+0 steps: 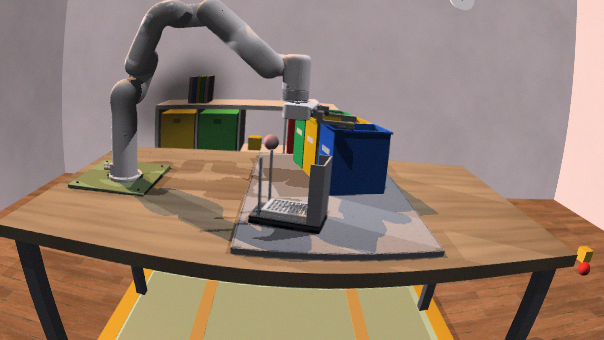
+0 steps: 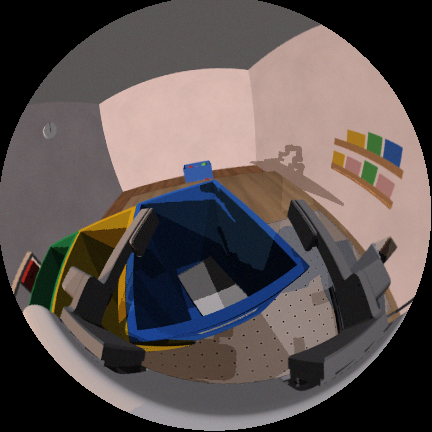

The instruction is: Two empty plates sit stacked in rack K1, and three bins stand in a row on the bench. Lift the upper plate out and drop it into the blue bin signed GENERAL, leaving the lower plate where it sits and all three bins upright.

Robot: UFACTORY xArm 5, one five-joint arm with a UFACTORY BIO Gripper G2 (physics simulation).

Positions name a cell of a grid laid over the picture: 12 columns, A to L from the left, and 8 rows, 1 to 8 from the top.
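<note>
My gripper (image 1: H3) is visible also in image 2 (image 2: G4). The scene contains a yellow bin (image 1: G4) and a blue bin (image 1: H4), the blue bin being visible also in image 2 (image 2: F5). There is a plate (image 1: F5) and a plate (image 2: F6).
</note>
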